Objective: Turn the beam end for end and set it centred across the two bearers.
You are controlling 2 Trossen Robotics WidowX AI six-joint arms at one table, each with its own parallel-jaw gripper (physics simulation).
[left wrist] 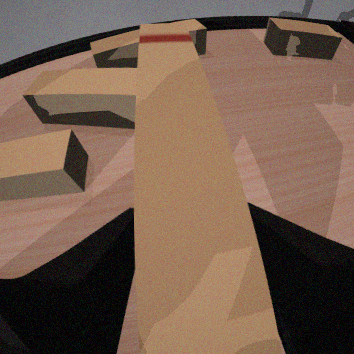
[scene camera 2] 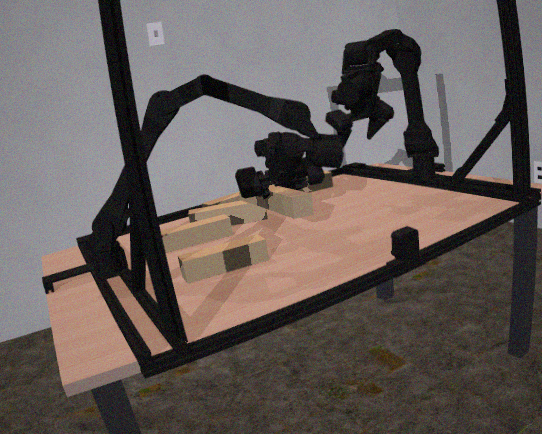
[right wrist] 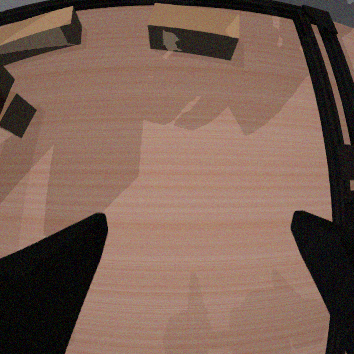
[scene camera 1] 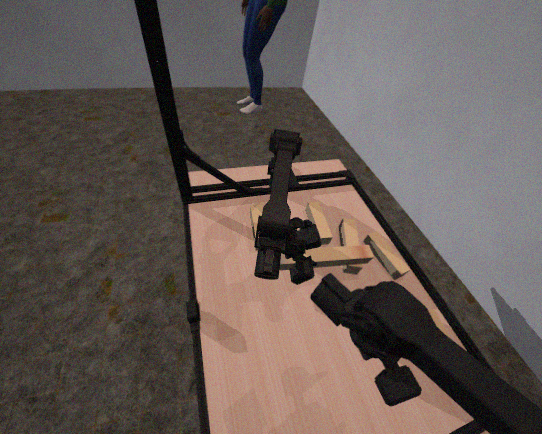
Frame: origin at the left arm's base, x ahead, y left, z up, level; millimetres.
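Seen in the pictures: left gripper, fingertip midpoint: (left wrist: 188,214) (scene camera 1: 314,257); right gripper, fingertip midpoint: (scene camera 2: 355,142) (right wrist: 201,222); left arm's base, link origin: (scene camera 2: 111,272); right arm's base, link origin: (scene camera 2: 425,176).
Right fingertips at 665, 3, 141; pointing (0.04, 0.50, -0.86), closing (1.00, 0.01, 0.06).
Note:
Pixels of each thing's middle, then the offset from my right fingertips to it, as dx, dy, dz.
- beam, body centre: (left wrist: 182,186) (scene camera 2: 270,196) (scene camera 1: 319,257) -264, +5, -80
- block, body centre: (right wrist: 193,30) (left wrist: 301,38) (scene camera 2: 311,182) (scene camera 1: 433,334) +17, +264, -137
The beam (scene camera 1: 342,256) (scene camera 2: 292,201) (left wrist: 185,160) is a long wooden bar with a red stripe near one end. That end points toward the wall and is at the right in scene camera 1. My left gripper (scene camera 1: 299,252) (scene camera 2: 287,184) (left wrist: 188,214) is shut on the beam, which hangs above the table and crosses over a block. My right gripper (scene camera 1: 367,342) (scene camera 2: 357,132) (right wrist: 201,222) is open and empty, raised to the right of the beam. Two roughly parallel blocks (scene camera 1: 255,220) (scene camera 2: 197,232) may be the bearers; no mark tells them from the others.
Blocks (scene camera 1: 348,232) (scene camera 1: 387,257) lie toward the wall, the first passing under the beam. Another block (scene camera 1: 440,320) (left wrist: 305,40) (right wrist: 192,30) lies near the wall-side rail at the right. Black frame rails (scene camera 2: 300,317) edge the table. A person (scene camera 1: 257,50) stands beyond it.

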